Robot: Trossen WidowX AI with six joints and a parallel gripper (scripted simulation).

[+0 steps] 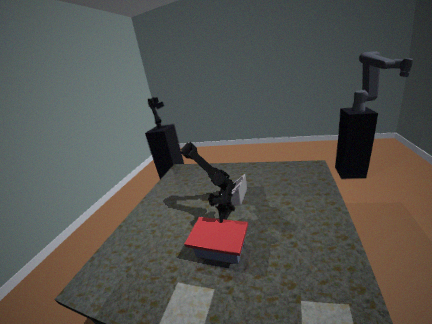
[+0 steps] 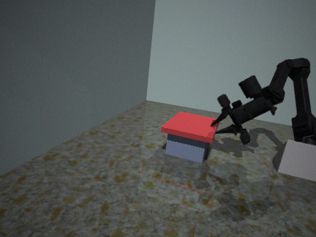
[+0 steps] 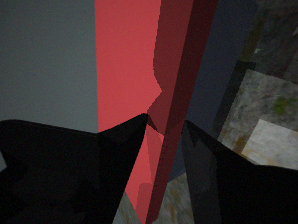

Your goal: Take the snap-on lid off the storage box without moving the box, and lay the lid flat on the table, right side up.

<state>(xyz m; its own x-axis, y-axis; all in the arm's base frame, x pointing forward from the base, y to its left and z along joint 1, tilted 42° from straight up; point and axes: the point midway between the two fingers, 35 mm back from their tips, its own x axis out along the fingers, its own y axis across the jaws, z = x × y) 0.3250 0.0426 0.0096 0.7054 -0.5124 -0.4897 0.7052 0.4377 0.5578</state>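
Now: gripper tip 70 mm short of the lid and 10 mm below it. From my gripper tip the other things lie so: storage box (70 mm ahead, 40 mm below).
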